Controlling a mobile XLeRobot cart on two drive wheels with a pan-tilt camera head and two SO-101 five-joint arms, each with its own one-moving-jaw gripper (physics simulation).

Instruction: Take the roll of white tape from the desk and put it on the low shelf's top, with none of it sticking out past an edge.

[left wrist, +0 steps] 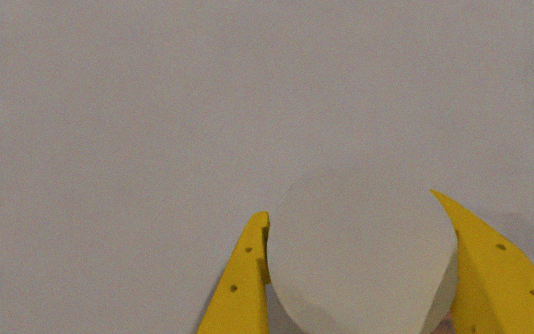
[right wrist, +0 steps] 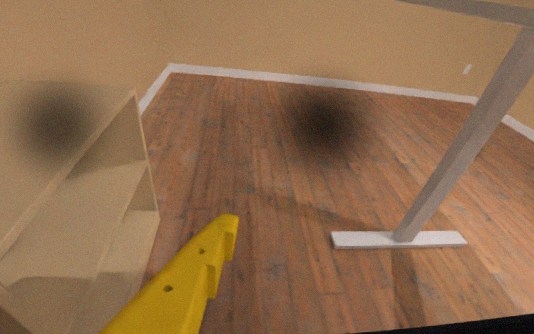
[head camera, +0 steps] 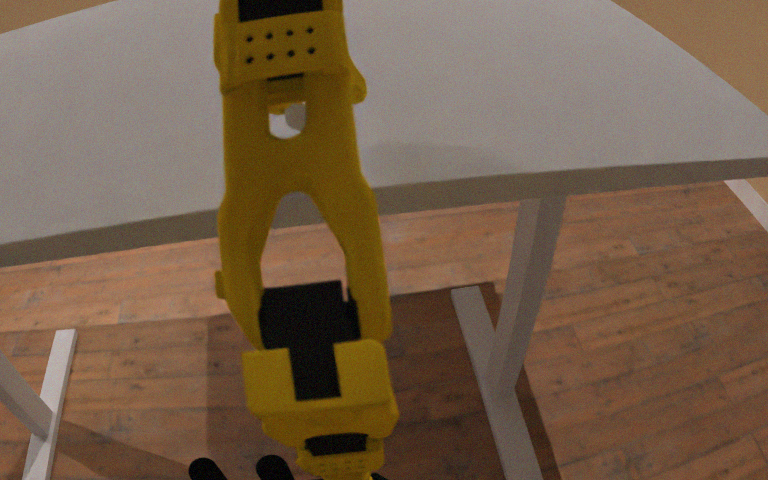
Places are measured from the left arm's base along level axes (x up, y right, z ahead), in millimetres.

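Where they show: left hand, tool point: (left wrist: 269, 224) (head camera: 285, 107); right hand, tool point: (right wrist: 236, 232).
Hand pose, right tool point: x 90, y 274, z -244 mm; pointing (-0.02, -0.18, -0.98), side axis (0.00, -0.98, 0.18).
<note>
After its pixels a point has its place.
The roll of white tape (head camera: 295, 116) @(z 0, x 217, y -199 mm) (left wrist: 362, 250) @(z 15, x 228, y -217 mm) shows its round face in the left wrist view, and a small part of it shows through the slot in the left arm in the head view. My left gripper (left wrist: 349, 204) has a jaw pressed on each side of the roll, over the white desk (head camera: 509, 84) @(z 192, x 175, y -305 mm) (left wrist: 150, 100) @(z -62, x 175, y -294 mm). Any gap between roll and desk is hard to judge. My right gripper (right wrist: 231, 222) shows one notched jaw, so it is fully open, away from the roll. The low shelf (right wrist: 30, 175) @(z -554, x -165, y 615 mm) stands at the left of the right wrist view.
The desk's front edge crosses the head view under the left arm. A white desk leg (head camera: 523, 294) @(z 358, x -360, y -506 mm) (right wrist: 460, 145) @(z -853, x -222, y -510 mm) stands on a flat foot (head camera: 481, 328) (right wrist: 360, 240). Wooden floor (head camera: 651, 311) @(z 946, x -775, y -682 mm) (right wrist: 260, 175) @(z -1324, x -775, y 94 mm) lies below, and tan walls (right wrist: 300, 35) @(z -3002, x -281, y -384 mm) stand behind.
</note>
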